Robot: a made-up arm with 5 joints.
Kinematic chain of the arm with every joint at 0, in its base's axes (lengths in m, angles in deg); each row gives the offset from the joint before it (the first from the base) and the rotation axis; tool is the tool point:
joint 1: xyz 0 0 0.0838 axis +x
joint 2: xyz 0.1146 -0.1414 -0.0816 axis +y
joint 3: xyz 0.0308 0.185 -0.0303 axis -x
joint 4: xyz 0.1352 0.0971 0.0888 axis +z
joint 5: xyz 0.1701 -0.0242 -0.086 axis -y
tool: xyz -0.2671 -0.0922 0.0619
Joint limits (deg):
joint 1: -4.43..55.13
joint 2: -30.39..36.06
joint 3: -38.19..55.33
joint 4: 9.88..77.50
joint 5: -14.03..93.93
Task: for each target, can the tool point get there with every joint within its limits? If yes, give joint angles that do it. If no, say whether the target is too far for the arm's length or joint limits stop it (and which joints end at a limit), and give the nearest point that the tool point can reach.
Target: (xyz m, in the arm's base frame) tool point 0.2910 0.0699 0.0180
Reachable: yes | joints 49.59 -23.69 -8.53 36.75 23.28
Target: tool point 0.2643 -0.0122 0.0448
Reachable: yes | joints 16.01 -13.79 -12.65 36.94 2.24
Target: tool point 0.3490 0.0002 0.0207
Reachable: yes | joints 3.98 -5.81 -11.75 67.76 6.44
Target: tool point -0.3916 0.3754 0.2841
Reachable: no: joint limits stop it (at a limit: joint 1, joint 2, joint 3, joint 4) | nearest point 0.1229 0.3138 0.0117 | short by 0.585 m
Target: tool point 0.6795 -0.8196 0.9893
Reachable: no: too far | nearest point 0.2951 -0.0639 0.2226 | short by 1.143 m
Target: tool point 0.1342 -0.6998 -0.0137
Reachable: no: joint limits stop it (at a limit: joint 1, joint 2, joint 3, joint 4) | nearest point 0.1992 -0.1804 -0.2354 | short by 0.569 m
